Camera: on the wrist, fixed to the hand. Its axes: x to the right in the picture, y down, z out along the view.
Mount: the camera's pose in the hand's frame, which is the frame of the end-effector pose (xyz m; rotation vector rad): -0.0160 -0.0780 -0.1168 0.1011 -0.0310 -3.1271
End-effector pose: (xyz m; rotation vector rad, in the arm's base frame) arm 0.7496 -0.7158 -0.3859 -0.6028 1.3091 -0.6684
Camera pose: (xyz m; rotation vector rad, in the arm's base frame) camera 0.6243 -0.7596 -0.3372 1.5264 0.7596 1.9257
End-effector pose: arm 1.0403 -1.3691 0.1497 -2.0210 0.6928 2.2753
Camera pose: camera 1.1762 -1.3338 0.1333 -0.4769 -1.3589 -0.0139
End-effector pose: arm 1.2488 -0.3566 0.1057 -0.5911 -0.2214 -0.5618
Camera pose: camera 1.1966 -0.4712 0.0414 -0.3587 0.8273 2.4586
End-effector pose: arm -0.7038 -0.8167 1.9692 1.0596 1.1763 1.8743
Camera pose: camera -0.7914 -0.8457 1.8621 -0.9544 0.9513 -0.7786
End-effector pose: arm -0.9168 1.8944 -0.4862 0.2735 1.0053 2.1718
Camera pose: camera -0.9181 1.8500 -0.6204 -0.7786 0.2788 -0.7734
